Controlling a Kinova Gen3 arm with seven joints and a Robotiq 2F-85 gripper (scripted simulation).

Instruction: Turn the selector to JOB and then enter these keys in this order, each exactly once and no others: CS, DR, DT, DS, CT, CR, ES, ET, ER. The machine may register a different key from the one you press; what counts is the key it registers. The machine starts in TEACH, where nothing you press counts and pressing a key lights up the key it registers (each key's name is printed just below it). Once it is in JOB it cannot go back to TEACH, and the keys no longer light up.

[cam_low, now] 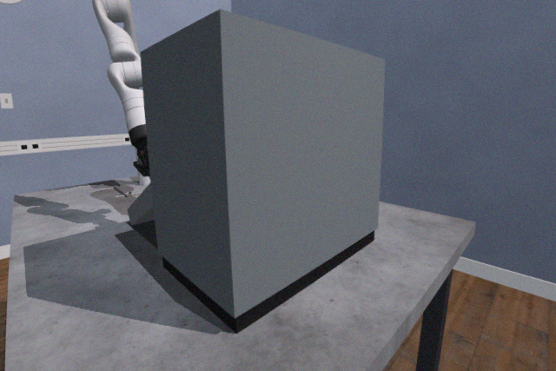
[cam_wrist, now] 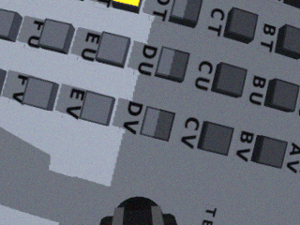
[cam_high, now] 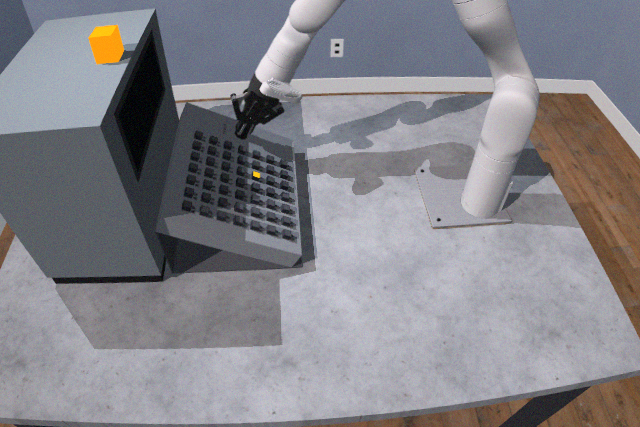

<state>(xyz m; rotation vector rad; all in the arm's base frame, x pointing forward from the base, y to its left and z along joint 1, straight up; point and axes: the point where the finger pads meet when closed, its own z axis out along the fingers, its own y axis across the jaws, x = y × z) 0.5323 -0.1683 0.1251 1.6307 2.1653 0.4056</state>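
The black selector knob lies 10 mm ahead of my hand and 10 mm below it. From my hand the other things lie so: key: 20 mm behind, 130 mm to the left, 40 mm below; sloped keypad: 30 mm ahead, 110 mm to the left, 60 mm below.
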